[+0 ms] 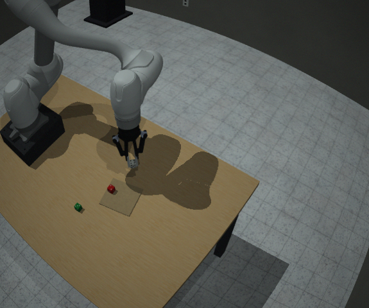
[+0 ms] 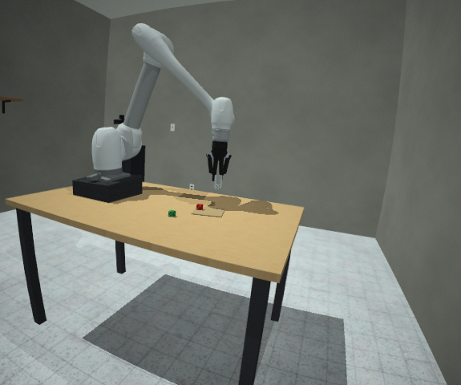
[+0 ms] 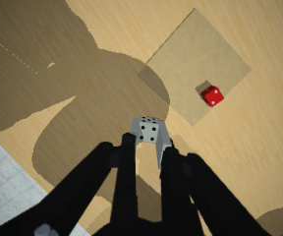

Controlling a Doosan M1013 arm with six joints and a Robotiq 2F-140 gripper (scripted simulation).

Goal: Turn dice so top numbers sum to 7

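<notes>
My hand is 130 mm above the tan mat, 100 mm to the left of it and 10 mm short of it. Also, from my hand: red die: 120 mm below, 110 mm to the right, 30 mm behind; then white die: 30 mm below; then green die: 270 mm to the right, 120 mm below, 80 mm behind.
</notes>
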